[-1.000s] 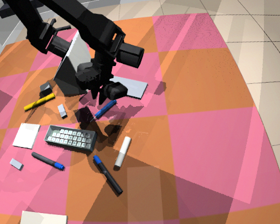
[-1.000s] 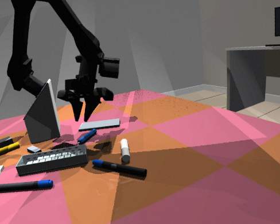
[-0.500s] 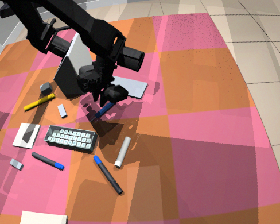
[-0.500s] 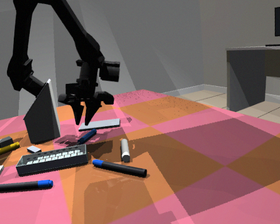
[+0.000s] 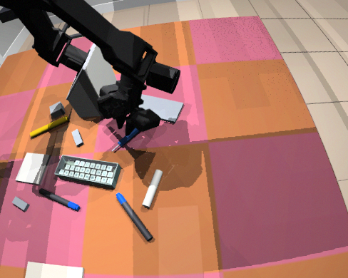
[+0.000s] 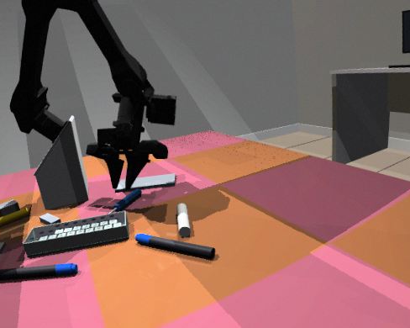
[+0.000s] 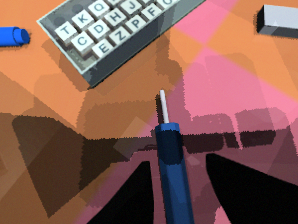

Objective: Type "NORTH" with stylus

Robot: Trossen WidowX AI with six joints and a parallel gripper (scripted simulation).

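My gripper tip is now 3 cm above the stylus, 1 cm to the left of it and 1 cm short of it. Round my gripper tip: white cylinder: 16 cm ahead, 7 cm to the left, 3 cm below; yellow-handled tool: 28 cm to the right, 9 cm behind, 3 cm below; grey slab: 10 cm behind, 9 cm to the left, 4 cm below.
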